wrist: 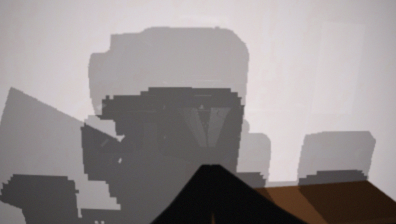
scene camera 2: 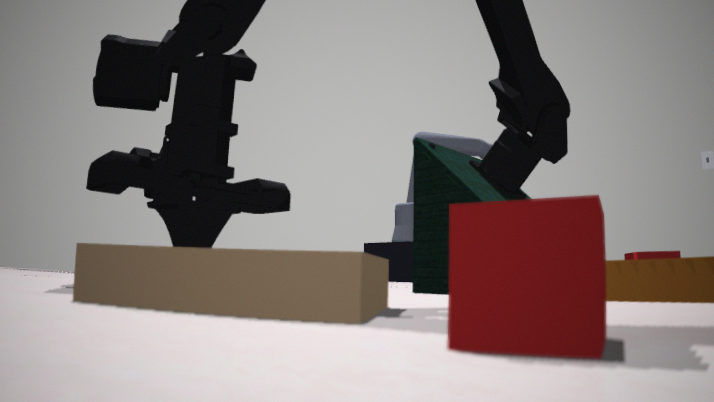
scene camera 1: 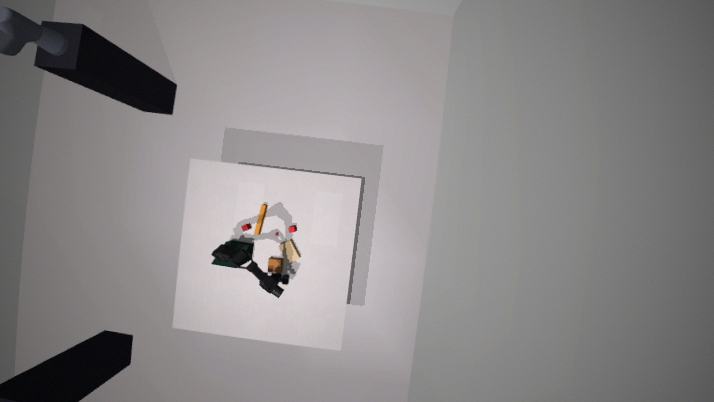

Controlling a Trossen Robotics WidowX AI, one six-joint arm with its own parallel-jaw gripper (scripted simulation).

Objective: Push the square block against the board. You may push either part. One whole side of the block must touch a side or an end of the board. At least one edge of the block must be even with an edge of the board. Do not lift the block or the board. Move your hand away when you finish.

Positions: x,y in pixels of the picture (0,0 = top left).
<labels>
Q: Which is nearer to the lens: the tan board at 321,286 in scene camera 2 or the red cube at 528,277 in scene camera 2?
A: The red cube.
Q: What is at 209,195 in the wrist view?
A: My gripper.
</labels>
